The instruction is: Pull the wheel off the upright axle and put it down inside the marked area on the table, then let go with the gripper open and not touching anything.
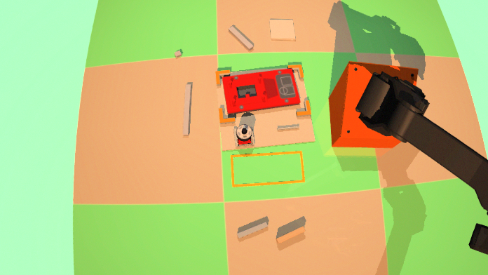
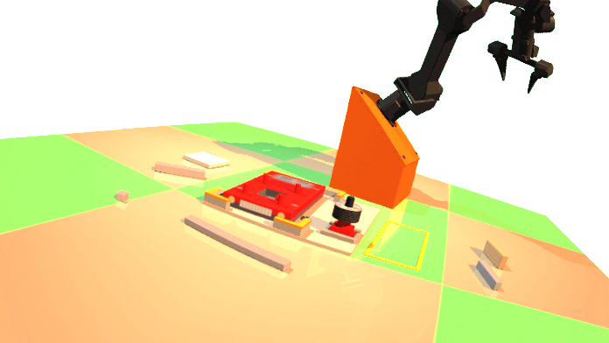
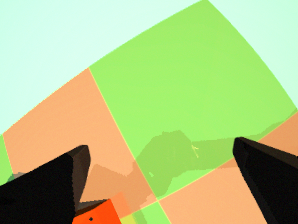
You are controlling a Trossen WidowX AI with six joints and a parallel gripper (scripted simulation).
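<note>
Right now my gripper tip is 420 mm short of the dark ribbed wheel, 350 mm to the left of it and 320 mm above it.
</note>
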